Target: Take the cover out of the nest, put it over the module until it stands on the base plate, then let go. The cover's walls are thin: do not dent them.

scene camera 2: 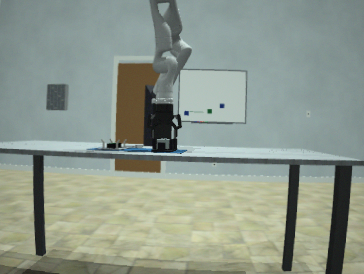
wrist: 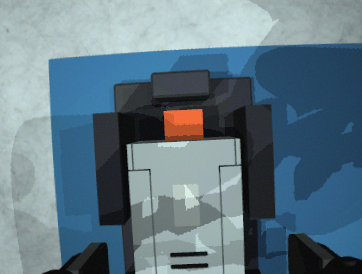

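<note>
The light grey cover (wrist: pixel 190 160) (scene camera 2: pixel 163 142) sits in the black nest (wrist: pixel 108 170) (scene camera 2: pixel 172 148); black slots cross its top in the wrist view, where its near end is cut off. An orange block (wrist: pixel 183 124) is at its far end. My gripper (wrist: pixel 197 256) (scene camera 2: pixel 164 136) is open and empty, pointing down above the nest, with one fingertip on each side of the cover in the wrist view. Its height over the cover is hard to tell. In the scene view the black module (scene camera 2: pixel 114 145) stands left of the nest among pale upright pins; the base plate is too small to make out clearly.
The nest stands on a blue mat (wrist: pixel 75 90) (scene camera 2: pixel 137 150) on the pale table (scene camera 2: pixel 250 153). Dark walls of the nest rise on both sides of the cover, and a raised black block (wrist: pixel 180 84) stands behind the orange block.
</note>
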